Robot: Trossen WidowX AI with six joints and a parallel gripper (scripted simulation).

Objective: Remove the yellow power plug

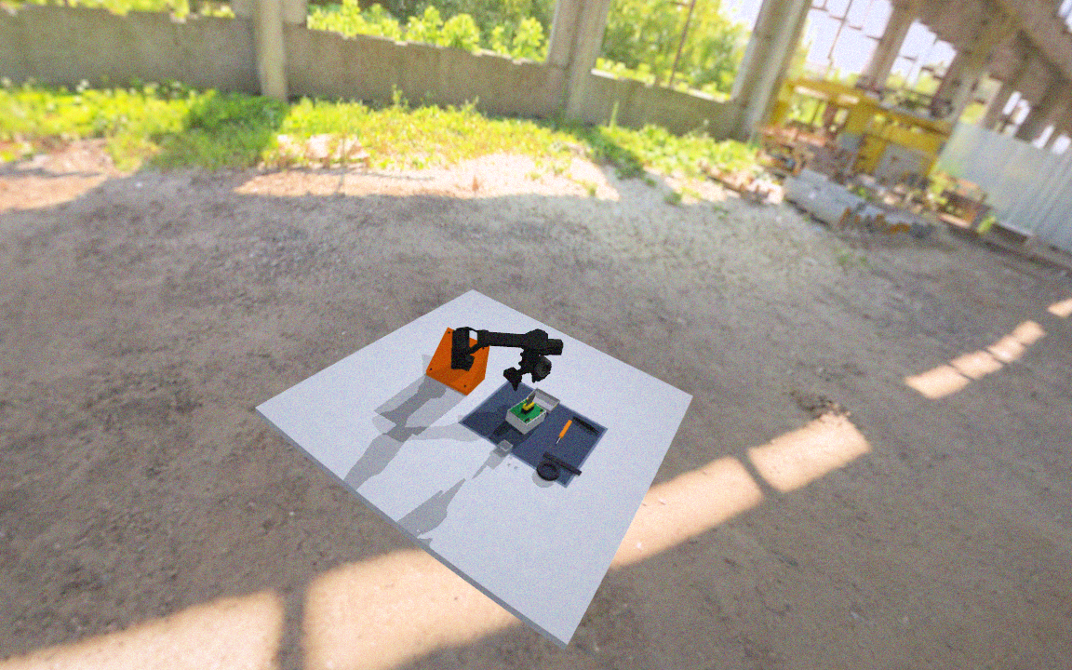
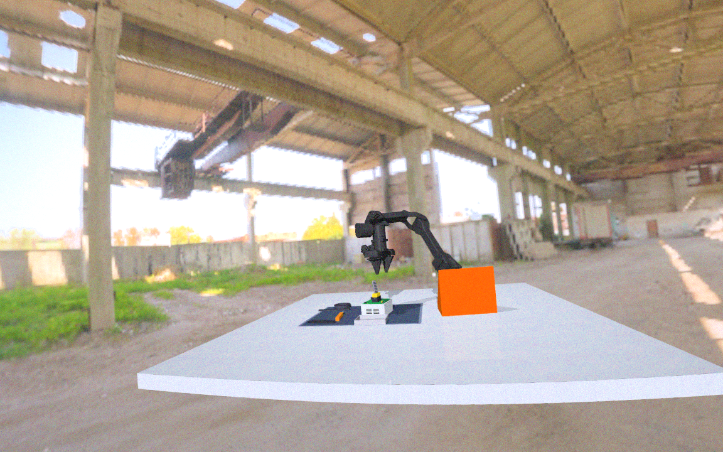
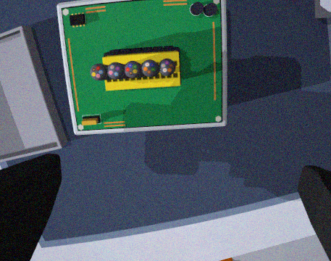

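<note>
The yellow power plug lies 80 mm below my gripper tip, 30 mm ahead of it and 10 mm to the left of it. Round my gripper tip: dark mat 170 mm below, 80 mm ahead; then black rod 240 mm ahead, 160 mm below, 110 mm to the right.
</note>
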